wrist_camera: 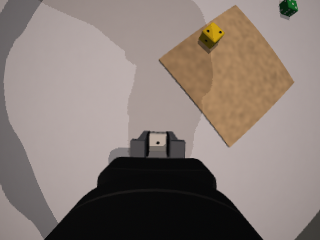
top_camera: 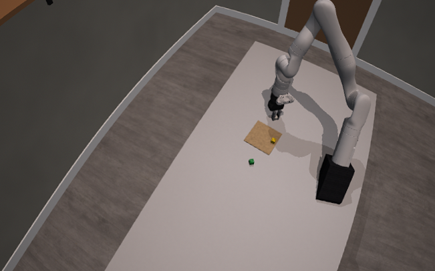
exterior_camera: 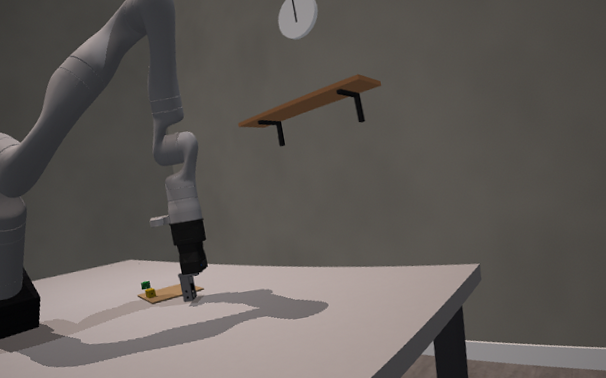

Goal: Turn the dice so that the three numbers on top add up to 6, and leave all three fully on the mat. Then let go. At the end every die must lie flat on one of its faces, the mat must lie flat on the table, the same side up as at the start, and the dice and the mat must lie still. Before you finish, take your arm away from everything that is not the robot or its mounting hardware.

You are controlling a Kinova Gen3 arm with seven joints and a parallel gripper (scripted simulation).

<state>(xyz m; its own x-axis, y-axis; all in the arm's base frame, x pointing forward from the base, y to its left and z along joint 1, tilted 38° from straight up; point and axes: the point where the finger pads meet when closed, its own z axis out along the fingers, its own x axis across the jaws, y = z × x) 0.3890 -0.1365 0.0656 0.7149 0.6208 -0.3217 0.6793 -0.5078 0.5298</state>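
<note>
My hand is 10 mm short of the tan mat, 130 mm to the right of it and 20 mm above it. Round my hand: green die (280 mm to the left, 10 mm below); yellow die (40 mm behind, 130 mm to the left, 10 mm below); white die (10 mm below).
</note>
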